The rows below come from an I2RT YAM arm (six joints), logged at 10 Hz.
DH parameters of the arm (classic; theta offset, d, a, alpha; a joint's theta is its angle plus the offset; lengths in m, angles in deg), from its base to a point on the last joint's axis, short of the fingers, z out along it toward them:
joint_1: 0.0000 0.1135 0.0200 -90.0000
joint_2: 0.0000 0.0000 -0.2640 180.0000
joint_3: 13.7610 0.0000 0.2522 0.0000
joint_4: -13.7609 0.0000 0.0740 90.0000
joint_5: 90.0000 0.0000 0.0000 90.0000
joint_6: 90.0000 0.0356 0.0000 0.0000
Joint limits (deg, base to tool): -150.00..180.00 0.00..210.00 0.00..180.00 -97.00..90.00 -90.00..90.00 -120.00..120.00
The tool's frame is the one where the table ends.
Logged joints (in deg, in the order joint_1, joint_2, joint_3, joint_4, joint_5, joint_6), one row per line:
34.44, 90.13, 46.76, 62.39, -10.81, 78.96
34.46, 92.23, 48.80, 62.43, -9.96, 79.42
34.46, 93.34, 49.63, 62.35, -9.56, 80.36
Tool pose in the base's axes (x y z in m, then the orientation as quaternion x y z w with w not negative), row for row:
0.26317, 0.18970, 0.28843, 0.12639, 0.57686, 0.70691, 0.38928
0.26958, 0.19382, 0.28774, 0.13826, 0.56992, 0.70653, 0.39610
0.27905, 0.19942, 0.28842, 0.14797, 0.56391, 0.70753, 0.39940
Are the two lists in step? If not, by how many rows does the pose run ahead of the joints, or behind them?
The pose runs 2 rows behind the joints: the pose in row i belongs to the joints in row i - 2.
